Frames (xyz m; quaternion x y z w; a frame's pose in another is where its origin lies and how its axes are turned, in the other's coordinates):
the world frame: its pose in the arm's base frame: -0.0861 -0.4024 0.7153 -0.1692 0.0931 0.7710 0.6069
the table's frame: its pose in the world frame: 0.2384 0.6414 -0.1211 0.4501 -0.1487 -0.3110 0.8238
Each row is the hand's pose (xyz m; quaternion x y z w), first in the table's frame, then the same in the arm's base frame.
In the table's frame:
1: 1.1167 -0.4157 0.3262 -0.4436 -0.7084 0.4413 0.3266
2: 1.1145 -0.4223 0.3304 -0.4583 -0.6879 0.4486 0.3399
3: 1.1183 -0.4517 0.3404 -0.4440 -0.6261 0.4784 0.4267
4: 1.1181 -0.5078 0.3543 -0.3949 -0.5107 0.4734 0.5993
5: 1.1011 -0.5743 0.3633 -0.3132 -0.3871 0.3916 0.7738
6: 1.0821 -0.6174 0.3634 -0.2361 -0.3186 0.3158 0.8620
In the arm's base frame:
1: 0.2492 0.2846 0.1563 0.1319 -0.7835 0.4756 0.3777
2: 0.2548 0.2787 0.1560 0.1159 -0.7706 0.4960 0.3830
3: 0.2805 0.2650 0.1446 0.1286 -0.6954 0.5675 0.4217
4: 0.3226 0.2331 0.1211 0.1562 -0.5290 0.6491 0.5239
5: 0.3596 0.1822 0.0922 0.1862 -0.3244 0.6603 0.6512
6: 0.3761 0.1433 0.0715 0.2188 -0.1930 0.6287 0.7208

